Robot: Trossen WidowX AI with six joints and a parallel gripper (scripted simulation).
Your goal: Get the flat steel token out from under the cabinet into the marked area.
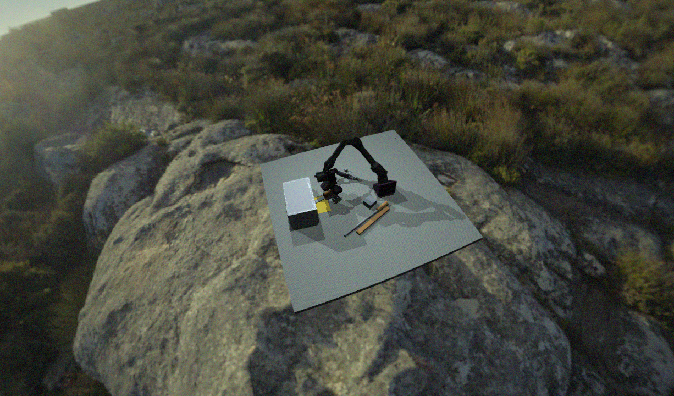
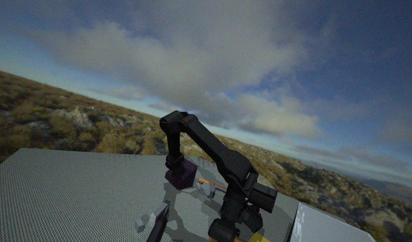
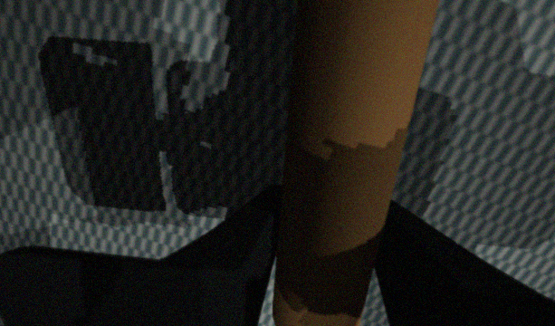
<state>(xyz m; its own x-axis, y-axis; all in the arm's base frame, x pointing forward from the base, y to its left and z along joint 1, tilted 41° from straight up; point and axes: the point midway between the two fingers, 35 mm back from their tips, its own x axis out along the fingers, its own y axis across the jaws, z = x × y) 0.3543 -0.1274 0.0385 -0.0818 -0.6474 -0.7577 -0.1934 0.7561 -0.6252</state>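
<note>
My gripper tip is 20 cm past the grey bar and 9 cm to the left of it. Also, from my gripper tip: grey block (21 cm to the left, 20 cm behind, 1 cm above); small grey cube (18 cm behind, 17 cm to the right); wooden stick (35 cm to the left, 16 cm behind).
</note>
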